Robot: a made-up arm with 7 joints.
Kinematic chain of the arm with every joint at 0, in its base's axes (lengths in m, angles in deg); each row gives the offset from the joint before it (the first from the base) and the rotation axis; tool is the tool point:
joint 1: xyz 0 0.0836 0 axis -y
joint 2: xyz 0 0.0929 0 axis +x
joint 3: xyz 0 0 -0.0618 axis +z
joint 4: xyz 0 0 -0.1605 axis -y
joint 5: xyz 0 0 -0.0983 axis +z
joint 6: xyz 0 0 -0.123 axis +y
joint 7: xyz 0 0 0 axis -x
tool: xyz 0 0 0
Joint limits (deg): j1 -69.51..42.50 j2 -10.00..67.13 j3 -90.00..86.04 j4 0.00..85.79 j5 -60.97..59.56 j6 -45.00..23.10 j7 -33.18..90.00
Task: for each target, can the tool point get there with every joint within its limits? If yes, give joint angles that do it. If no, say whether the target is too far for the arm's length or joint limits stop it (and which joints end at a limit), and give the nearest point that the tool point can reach.
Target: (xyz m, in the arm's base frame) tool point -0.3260 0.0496 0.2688
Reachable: no: joint limits stop it (at a limit: joint 1, joint 3, joint 4) | nearest point -0.2610 0.0092 -0.0975 | short by 0.374 m
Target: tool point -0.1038 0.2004 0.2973
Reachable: no: joint limits stop it (at a limit: joint 1, joint 2, joint 4) | nearest point 0.0042 0.4745 0.1296 | short by 0.339 m
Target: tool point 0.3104 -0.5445 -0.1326
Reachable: no: too far | nearest point 0.1991 -0.0772 -0.1523 | short by 0.481 m
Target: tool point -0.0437 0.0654 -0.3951
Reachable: yes | joints -12.23 5.03 -74.24 43.02 28.93 -26.26 22.99
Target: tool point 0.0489 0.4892 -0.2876
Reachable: yes | joints 0.96 33.09 67.12 30.85 -19.30 -31.34 34.30
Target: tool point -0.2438 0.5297 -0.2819
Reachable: no: too far | nearest point -0.2106 0.4816 -0.2435 | short by 0.070 m
